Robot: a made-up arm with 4 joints.
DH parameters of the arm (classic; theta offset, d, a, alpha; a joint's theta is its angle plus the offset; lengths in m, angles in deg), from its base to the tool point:
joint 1: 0 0.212 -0.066 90
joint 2: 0 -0.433 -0.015 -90
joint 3: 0 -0.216 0.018 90
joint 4: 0 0.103 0.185 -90
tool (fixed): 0 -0.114 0 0
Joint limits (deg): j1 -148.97..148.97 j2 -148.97..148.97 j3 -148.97..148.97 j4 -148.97..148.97
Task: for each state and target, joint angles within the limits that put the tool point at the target. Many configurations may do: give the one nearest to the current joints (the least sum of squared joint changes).
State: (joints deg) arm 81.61 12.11 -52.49 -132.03
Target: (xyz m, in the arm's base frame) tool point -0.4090 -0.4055 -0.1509
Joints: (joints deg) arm 114.73 5.55 -69.40 -110.78
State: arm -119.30 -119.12 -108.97 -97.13
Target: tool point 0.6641 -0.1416 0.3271
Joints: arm -148.89 -89.87 -93.91 -69.62
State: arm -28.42 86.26 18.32 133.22
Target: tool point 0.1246 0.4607 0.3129
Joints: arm -17.29 69.37 69.52 103.59
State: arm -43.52 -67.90 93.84 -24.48
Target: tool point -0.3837 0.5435 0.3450
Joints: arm -11.94 -119.40 82.87 -54.57
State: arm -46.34 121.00 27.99 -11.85
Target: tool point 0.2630 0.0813 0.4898
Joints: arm -51.10 119.97 -21.24 13.35
